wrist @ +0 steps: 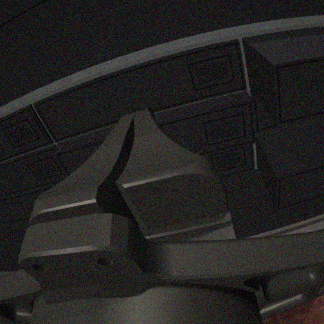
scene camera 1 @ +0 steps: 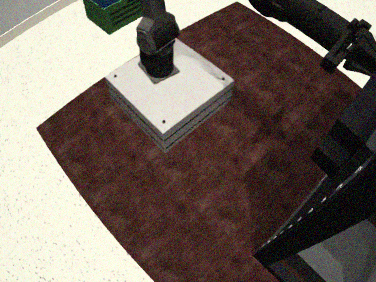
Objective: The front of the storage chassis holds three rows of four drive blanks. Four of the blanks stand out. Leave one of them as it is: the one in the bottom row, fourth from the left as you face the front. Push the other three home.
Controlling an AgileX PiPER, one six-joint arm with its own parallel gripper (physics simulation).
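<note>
The dark front of the storage chassis point(scene camera 1: 330, 212) point(wrist: 165, 54) fills much of the wrist view. My gripper point(wrist: 142, 126) is shut, with its tips at a middle-row blank point(wrist: 225, 127). That blank looks flush or nearly so, but the fingers hide part of it. The top-row blank point(wrist: 212, 72) above it looks flush. To the right, a top-row blank point(wrist: 302, 90) stands well out. Below it, a lower blank point(wrist: 302, 195) also stands out; its exact row is hard to tell. In the scene view, dark blocks point(scene camera 1: 345, 137) jut from the chassis front; the gripper's tips cannot be made out there.
My arm point(scene camera 1: 305, 22) reaches in from the top right of the scene view. Its base stands on a white plate point(scene camera 1: 132, 92) on the dark red mat point(scene camera 1: 175, 215). A green crate point(scene camera 1: 112, 20) stands at the top left.
</note>
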